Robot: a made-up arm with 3 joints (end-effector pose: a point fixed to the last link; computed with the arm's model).
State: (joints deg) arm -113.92 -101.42 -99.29
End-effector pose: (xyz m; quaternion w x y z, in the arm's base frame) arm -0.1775 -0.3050 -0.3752 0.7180 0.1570 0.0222 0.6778
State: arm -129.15 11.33 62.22
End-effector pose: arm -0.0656 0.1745 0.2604 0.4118 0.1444 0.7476 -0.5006
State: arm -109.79 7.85 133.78
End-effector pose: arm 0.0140 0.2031 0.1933 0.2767 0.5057 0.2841 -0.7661
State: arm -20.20 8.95 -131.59
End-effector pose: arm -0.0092 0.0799 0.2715 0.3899 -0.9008 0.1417 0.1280
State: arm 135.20 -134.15 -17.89
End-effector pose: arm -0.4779 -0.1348 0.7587 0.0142 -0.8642 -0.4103 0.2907
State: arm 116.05 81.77 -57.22
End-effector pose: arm -0.0666 0.4691 0.3346 0.6173 0.2957 -0.3970 -0.6114
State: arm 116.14 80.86 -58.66
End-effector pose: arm -0.0666 0.4659 0.3278 0.6206 0.2826 -0.3952 -0.6155
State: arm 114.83 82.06 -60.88
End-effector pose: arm -0.0702 0.4702 0.3352 0.6305 0.2711 -0.3689 -0.6268
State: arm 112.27 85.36 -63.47
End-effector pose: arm -0.0762 0.4811 0.3579 0.6445 0.2633 -0.3205 -0.6424
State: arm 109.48 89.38 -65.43
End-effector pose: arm -0.0802 0.4924 0.3877 0.6557 0.2613 -0.2690 -0.6553
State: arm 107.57 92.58 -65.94
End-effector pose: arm -0.0809 0.5000 0.4123 0.6599 0.2671 -0.2353 -0.6617
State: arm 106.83 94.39 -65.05
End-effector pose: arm -0.0800 0.5037 0.4263 0.6582 0.2790 -0.2249 -0.6621
